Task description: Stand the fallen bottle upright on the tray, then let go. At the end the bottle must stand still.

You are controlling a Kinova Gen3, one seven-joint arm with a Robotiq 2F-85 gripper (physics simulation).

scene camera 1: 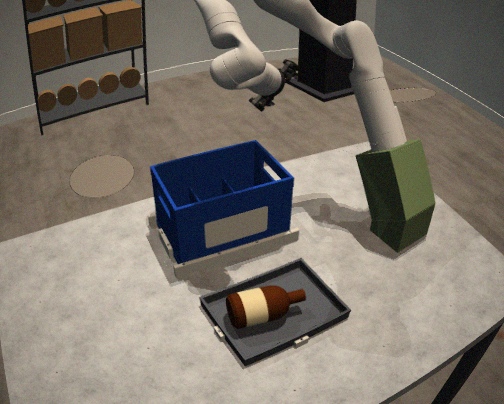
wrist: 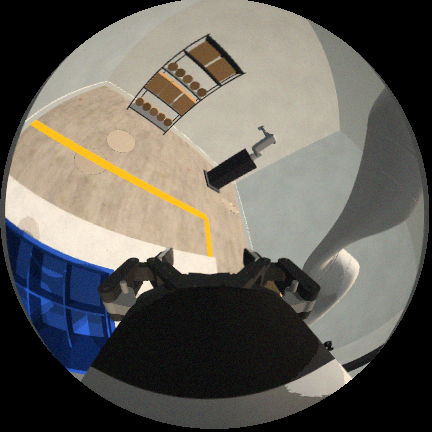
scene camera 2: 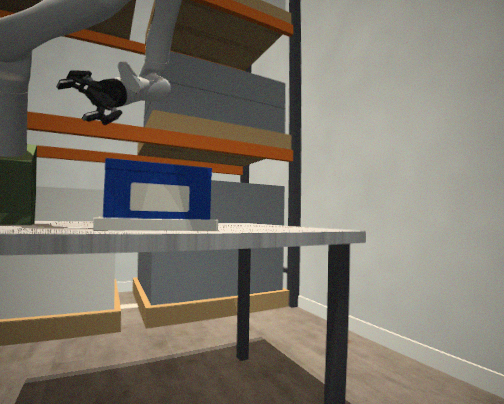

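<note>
The brown bottle with a cream label lies on its side on the tray, its neck pointing right in scene camera 1 and its base near the tray's left edge. The dark grey tray has a low raised rim and lies on the table. My gripper is open and empty. It is high above the table, beyond the blue crate in scene camera 1, well away from the bottle. The bottle and tray do not show in scene camera 2 or the wrist view.
A blue crate with inner dividers stands behind the tray, with low pale rails around its foot. A tall green block stands on the table to the right, by the arm. Small pale blocks sit at the tray's edges.
</note>
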